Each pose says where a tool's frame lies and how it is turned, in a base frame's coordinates. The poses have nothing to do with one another.
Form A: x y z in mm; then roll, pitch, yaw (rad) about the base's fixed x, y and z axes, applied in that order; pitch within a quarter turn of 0, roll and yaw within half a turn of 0.
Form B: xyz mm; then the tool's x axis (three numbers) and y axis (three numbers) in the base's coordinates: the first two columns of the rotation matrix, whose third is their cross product. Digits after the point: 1 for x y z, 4 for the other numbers.
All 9 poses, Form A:
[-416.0, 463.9, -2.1, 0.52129, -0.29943, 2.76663]
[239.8, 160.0, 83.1, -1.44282, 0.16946, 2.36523]
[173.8, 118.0, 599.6, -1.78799, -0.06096, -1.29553]
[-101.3, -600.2, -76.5, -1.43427, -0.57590, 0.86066]
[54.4, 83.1, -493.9, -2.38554, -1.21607, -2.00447]
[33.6, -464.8, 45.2, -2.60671, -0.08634, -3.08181]
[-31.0, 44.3, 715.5, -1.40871, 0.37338, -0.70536]
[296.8, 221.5, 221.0, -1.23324, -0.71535, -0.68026]
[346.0, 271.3, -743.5, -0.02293, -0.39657, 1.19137]
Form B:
[-416.0, 463.9, -2.1, -0.8891, 0.3499, 0.2950, -0.1809, -0.8607, 0.4758]
[239.8, 160.0, 83.1, -0.7032, 0.6907, -0.1687, 0.0299, -0.2083, -0.9776]
[173.8, 118.0, 599.6, 0.2713, -0.9606, 0.0609, -0.1912, -0.1158, -0.9747]
[-101.3, -600.2, -76.5, 0.5468, 0.6360, 0.5446, 0.2485, 0.4978, -0.8309]
[54.4, 83.1, -493.9, -0.1460, -0.3152, 0.9377, -0.9305, -0.2781, -0.2383]
[33.6, -464.8, 45.2, -0.9945, -0.0595, 0.0862, -0.0953, 0.8562, -0.5078]
[-31.0, 44.3, 715.5, 0.7089, -0.6036, -0.3648, -0.1695, 0.3562, -0.9189]
[296.8, 221.5, 221.0, 0.5868, -0.4748, 0.6559, 0.6894, -0.1318, -0.7123]
[346.0, 271.3, -743.5, 0.3416, 0.8568, 0.3863, -0.9254, 0.3785, -0.0211]

